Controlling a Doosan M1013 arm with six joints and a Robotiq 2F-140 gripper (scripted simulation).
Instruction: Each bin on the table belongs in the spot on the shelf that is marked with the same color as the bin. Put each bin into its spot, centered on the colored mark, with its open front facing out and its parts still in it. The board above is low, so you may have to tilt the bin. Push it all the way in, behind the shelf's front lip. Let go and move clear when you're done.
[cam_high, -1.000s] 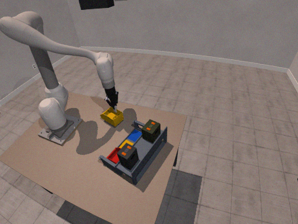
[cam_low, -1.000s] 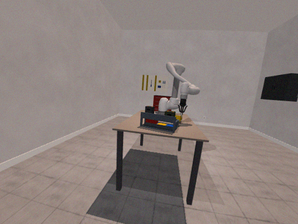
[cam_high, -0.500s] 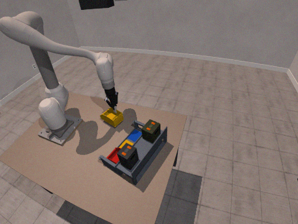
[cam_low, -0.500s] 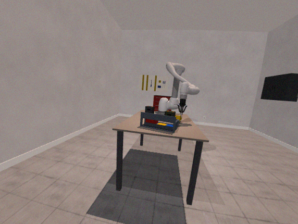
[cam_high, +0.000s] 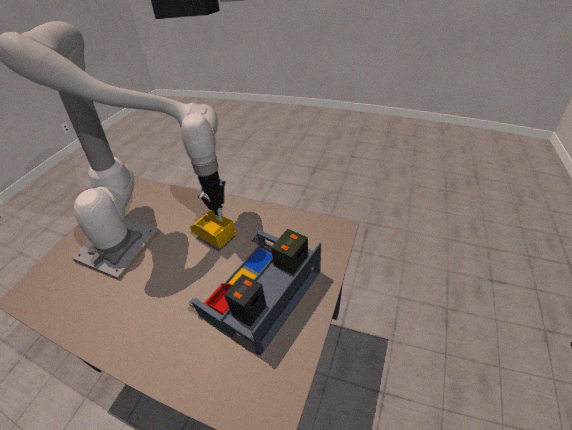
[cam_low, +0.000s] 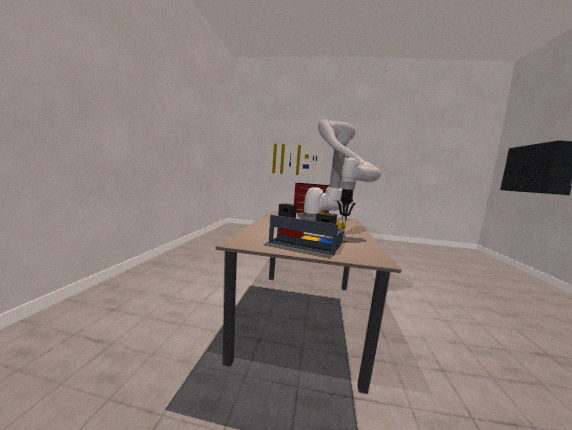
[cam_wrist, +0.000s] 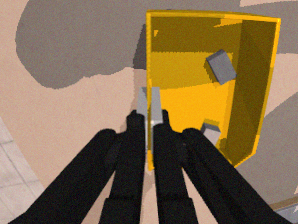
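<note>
Now: the yellow bin 5 cm to the right of my hand, 4 cm below it and 2 cm behind it. Also, from my hand: red bin 33 cm to the right, 22 cm ahead, 6 cm below; then grey shelf 35 cm ahead, 24 cm to the right, 1 cm below.
</note>
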